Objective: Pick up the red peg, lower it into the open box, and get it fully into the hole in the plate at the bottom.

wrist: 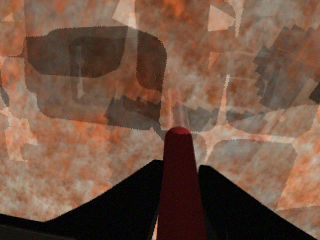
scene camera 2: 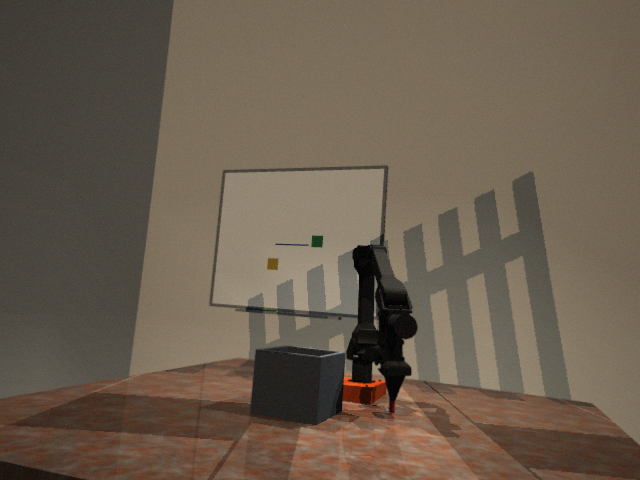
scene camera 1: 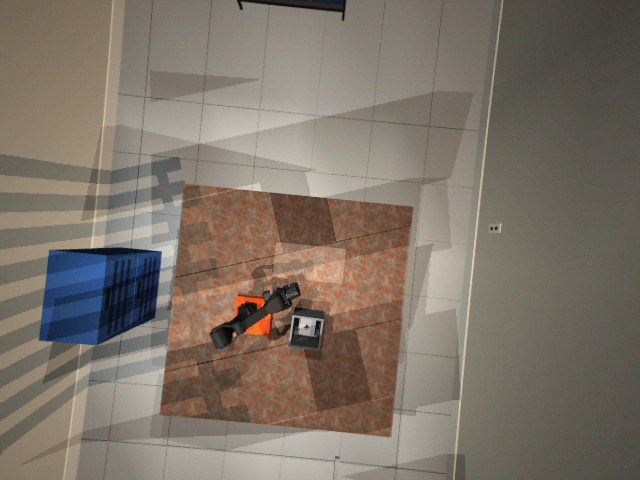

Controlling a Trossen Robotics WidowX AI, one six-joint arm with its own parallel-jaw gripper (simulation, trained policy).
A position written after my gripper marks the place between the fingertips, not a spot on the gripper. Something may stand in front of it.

I see my gripper (scene camera 2: 392,399) and a dark grey box (scene camera 2: 301,384).
The dark grey box is seen too in scene camera 1 (scene camera 1: 295,340). My gripper shows as well in the wrist view (wrist: 180,173). The wrist view misses the dark grey box: it is out of frame.
